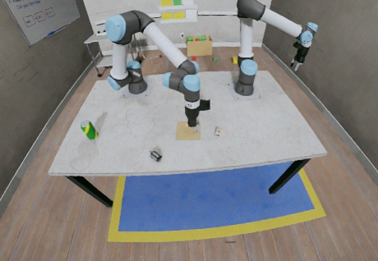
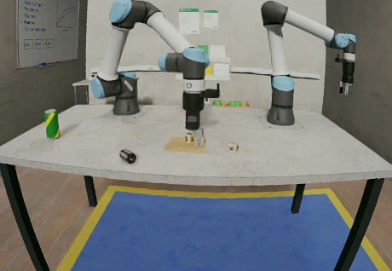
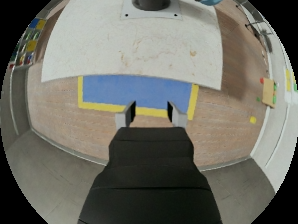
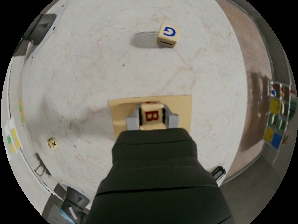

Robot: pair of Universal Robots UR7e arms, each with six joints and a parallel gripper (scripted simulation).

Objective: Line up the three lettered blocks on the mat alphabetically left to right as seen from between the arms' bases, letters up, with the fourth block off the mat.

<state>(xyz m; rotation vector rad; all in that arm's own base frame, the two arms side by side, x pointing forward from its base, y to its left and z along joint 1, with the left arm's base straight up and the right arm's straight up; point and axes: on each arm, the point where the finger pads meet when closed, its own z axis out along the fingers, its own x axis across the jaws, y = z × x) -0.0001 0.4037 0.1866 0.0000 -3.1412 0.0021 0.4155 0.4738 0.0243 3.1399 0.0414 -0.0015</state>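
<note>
Now: the tan mat 5 cm to the right of my right hand and 2 cm below it. Also, from my right hand: black mouse-like object: 19 cm ahead, 21 cm to the right, 1 cm below; then blue-marked block: 3 cm ahead, 12 cm to the left, 1 cm below; then yellow can: 8 cm ahead, 63 cm to the right, 4 cm above.
</note>
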